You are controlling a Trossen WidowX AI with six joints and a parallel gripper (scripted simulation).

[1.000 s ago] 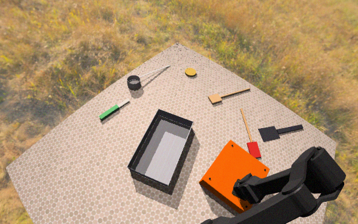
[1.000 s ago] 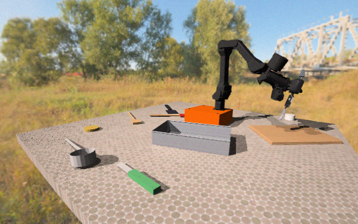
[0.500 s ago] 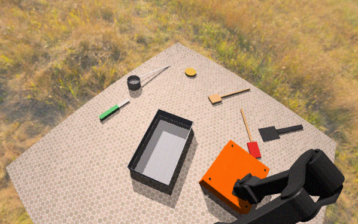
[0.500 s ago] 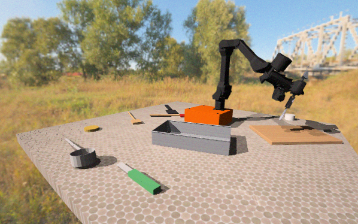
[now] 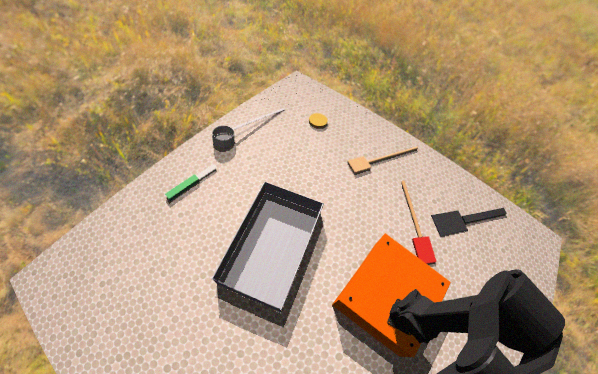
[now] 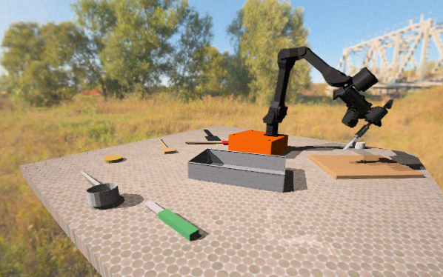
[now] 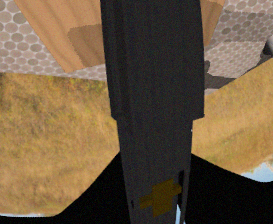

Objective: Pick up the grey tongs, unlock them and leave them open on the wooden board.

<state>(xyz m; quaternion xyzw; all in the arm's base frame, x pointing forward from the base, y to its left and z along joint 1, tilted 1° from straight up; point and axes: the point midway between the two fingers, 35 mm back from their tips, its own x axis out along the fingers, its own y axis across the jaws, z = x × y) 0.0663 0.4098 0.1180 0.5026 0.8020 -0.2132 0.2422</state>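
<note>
Right now my gripper tip is 170 mm above the wooden board and 40 mm to the left of it. The rest, counted from my gripper tip: green-handled tool: 640 mm ahead, 490 mm to the right, 170 mm below; then white object: 370 mm behind, 160 mm below, 10 mm to the right; then roasting tin: 440 mm to the right, 320 mm ahead, 150 mm below.
</note>
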